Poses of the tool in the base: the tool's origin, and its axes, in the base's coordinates. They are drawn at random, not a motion.
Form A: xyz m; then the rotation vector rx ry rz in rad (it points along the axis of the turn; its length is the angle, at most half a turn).
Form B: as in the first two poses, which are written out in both.
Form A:
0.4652, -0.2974, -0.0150, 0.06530, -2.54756, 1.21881
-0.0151, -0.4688, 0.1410, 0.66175, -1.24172, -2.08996
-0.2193, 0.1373, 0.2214, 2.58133, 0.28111, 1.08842
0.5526, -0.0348, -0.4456, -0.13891, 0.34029, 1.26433
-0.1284, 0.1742, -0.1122, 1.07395, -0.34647, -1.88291
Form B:
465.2, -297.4, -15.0, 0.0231, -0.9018, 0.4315, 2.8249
-15.1, -468.8, 141.0, 0.2627, -0.4929, -0.8295, 2.5195
-219.3, 137.3, 221.4, 0.9168, 0.0998, 0.3866, 2.8155
552.6, -34.8, -445.6, -0.1055, 0.2584, 0.9602, 1.3167
-128.4, 174.2, -112.2, 0.4892, -0.1578, -0.8578, 2.1952

